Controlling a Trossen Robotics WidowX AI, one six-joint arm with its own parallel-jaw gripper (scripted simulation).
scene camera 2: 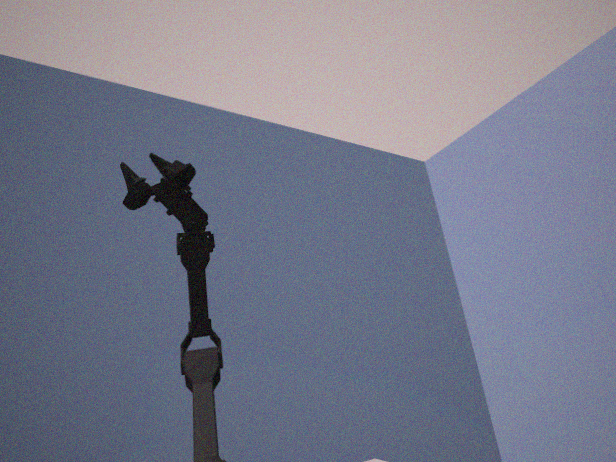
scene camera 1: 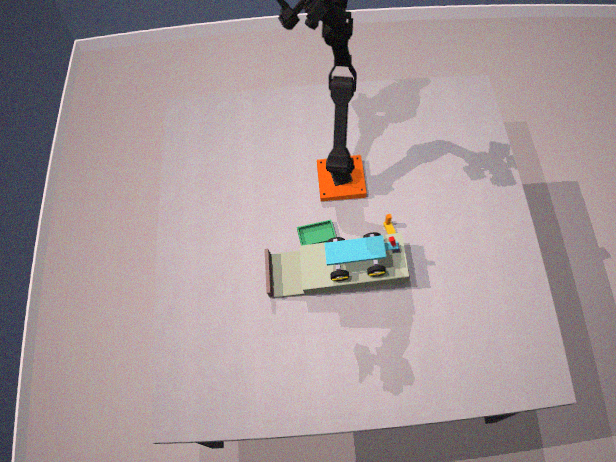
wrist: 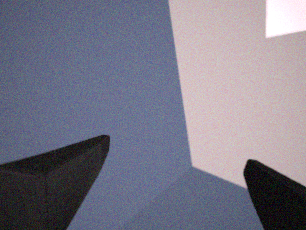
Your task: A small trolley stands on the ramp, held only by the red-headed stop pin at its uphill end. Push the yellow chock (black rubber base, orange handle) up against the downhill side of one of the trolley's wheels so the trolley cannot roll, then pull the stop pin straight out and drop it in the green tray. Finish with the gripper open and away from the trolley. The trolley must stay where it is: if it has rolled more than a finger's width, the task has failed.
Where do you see a trolley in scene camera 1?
338,251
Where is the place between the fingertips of the gripper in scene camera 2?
136,158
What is the gripper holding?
Nothing.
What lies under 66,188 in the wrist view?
The gripper.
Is the gripper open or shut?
Open.
